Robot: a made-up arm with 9 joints.
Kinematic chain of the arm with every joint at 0, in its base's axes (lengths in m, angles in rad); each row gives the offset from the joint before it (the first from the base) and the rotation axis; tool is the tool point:
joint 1: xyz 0 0 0.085 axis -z
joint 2: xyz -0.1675 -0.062 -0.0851 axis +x
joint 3: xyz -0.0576 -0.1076 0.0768 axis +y
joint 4: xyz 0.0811 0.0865 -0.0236 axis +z
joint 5: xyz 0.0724 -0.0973 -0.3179 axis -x
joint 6: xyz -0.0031 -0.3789 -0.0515 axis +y
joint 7: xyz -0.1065 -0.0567 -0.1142 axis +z
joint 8: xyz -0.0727 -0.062 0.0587 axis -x
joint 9: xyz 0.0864 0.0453 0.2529 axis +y
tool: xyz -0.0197 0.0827 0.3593
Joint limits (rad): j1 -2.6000..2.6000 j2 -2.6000..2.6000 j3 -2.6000..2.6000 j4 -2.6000..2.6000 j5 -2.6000..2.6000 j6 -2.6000..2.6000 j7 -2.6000..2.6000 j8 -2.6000..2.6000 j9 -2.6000..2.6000
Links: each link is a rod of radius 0.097 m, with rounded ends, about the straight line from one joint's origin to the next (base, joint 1, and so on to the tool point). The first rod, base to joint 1, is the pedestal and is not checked.
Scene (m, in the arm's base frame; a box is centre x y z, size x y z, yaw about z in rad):
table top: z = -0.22
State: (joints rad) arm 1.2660 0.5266 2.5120 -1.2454 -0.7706 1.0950 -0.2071 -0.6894 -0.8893
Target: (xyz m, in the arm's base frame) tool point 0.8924 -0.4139 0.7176
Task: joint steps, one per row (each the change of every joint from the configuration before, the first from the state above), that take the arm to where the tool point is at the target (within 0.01 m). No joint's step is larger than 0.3 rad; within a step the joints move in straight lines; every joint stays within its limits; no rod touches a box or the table.
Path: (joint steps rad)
1: 0.1659 -0.2883 0.0220 -0.1836 -0.0153 -0.0621 0.0146 -0.1630 0.0745
2: 0.1659 -0.2883 0.0220 -0.1836 -0.0154 -0.0620 0.0146 -0.1629 0.0744
3: 0.1659 -0.2883 0.0220 -0.1836 -0.0153 -0.0621 0.0146 -0.1630 0.0745
4: 0.1659 -0.2883 0.0220 -0.1837 -0.0153 -0.0620 0.0145 -0.1630 0.0745

